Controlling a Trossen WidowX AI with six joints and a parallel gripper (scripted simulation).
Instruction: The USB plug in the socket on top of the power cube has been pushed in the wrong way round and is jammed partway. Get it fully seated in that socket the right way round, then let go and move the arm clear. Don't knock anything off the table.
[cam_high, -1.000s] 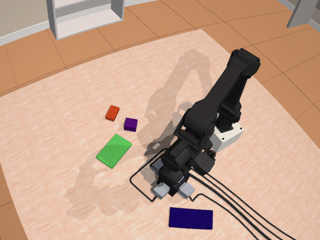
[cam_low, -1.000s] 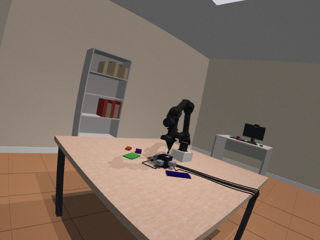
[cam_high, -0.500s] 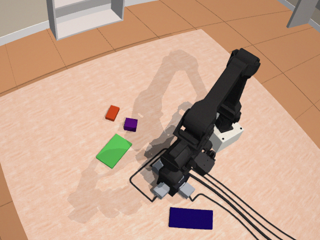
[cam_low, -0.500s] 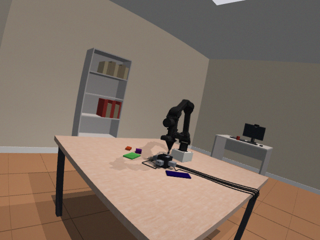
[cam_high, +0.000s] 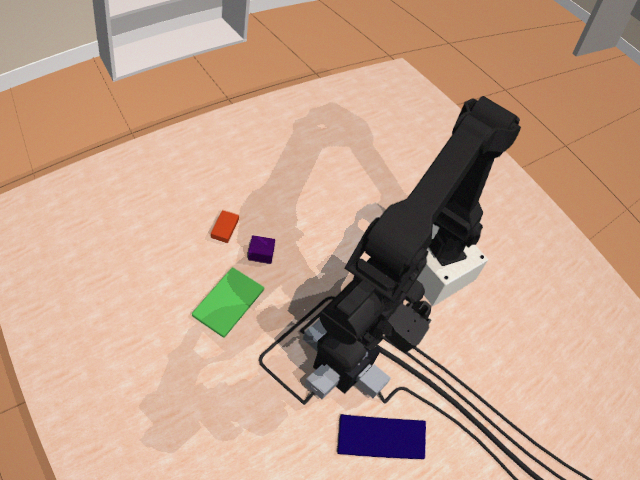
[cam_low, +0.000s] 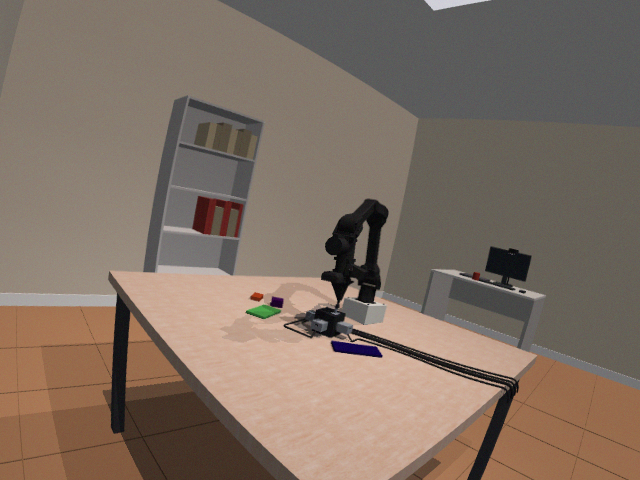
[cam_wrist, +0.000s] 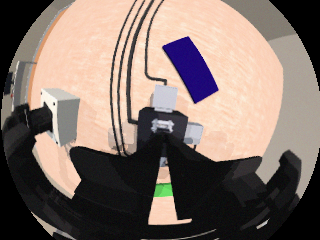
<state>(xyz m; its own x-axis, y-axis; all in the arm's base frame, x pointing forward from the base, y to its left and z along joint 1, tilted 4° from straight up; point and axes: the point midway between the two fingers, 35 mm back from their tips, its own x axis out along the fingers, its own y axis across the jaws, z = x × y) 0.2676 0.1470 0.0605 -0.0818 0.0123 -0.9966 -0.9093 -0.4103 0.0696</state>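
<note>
Now: gripper tip 20 mm above the USB plug. Round my gripper tip: green pad: 160 mm ahead, 210 mm to the right, 120 mm below; navy flat block: 140 mm to the left, 120 mm below; grey socket: 50 mm below.
</note>
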